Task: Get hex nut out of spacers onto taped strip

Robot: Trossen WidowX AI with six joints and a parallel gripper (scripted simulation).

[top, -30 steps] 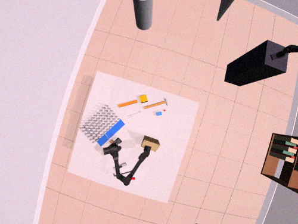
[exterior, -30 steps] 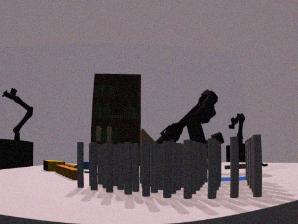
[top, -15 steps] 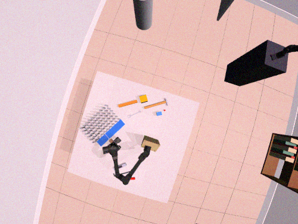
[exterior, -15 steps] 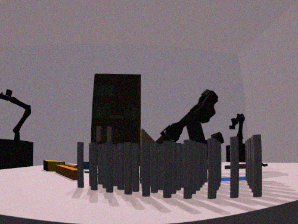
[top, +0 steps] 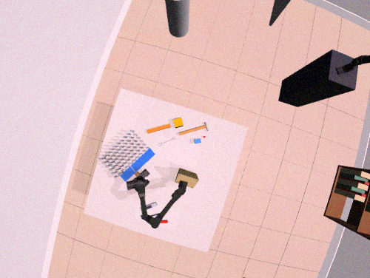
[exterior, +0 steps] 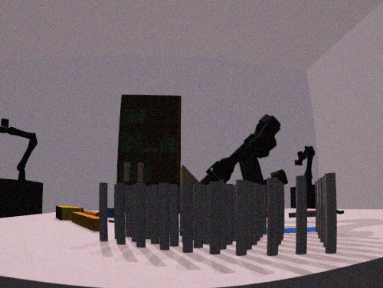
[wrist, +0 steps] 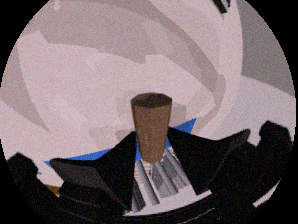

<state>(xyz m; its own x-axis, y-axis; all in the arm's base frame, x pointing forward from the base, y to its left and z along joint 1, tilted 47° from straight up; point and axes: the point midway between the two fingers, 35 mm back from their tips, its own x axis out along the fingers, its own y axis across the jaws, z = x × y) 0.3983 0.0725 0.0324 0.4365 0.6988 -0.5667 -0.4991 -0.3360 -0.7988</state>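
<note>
Now: gripper tip 80 mm to the left of the blue taped strip, 50 mm short of it and 30 mm above it. From my gripper tip the other things lie so: red-handled tool 400 mm to the left, 260 mm behind, 30 mm below; grey block 270 mm to the left, 160 mm behind, 20 mm below; orange bar 470 mm to the right, 60 mm behind, 20 mm below.
</note>
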